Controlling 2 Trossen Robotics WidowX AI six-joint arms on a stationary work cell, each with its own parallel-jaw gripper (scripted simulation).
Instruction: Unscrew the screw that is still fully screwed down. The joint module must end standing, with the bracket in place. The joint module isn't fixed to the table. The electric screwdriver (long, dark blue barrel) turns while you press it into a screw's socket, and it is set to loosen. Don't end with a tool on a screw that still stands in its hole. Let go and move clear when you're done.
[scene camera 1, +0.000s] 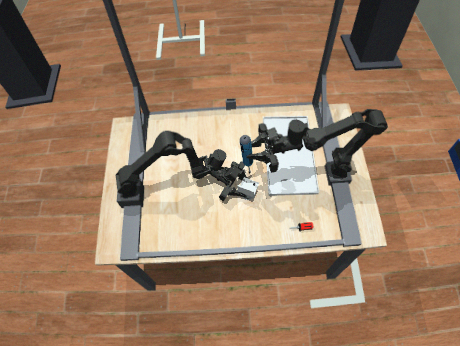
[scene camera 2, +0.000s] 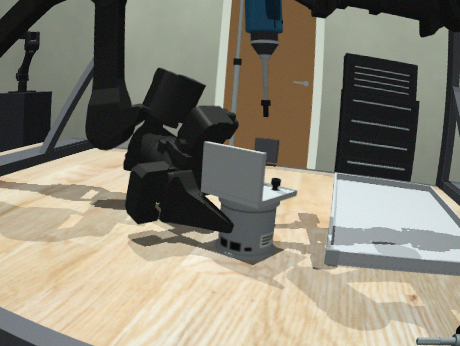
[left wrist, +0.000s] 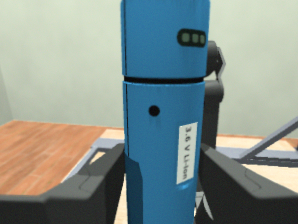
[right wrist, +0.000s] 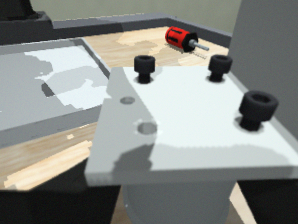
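Observation:
The left gripper (left wrist: 161, 150) is visible, and so is the right gripper (scene camera 2: 252, 223), (right wrist: 177, 146). A l-shaped bracket (scene camera 2: 232, 173), (right wrist: 194, 122) can be seen as well, though in the left wrist view the bracket is out of frame. A blue electric screwdriver (left wrist: 164, 57) is part of the scene too; in the right wrist view the screwdriver is out of frame. The scene also has a grey joint module (scene camera 2: 251, 238).

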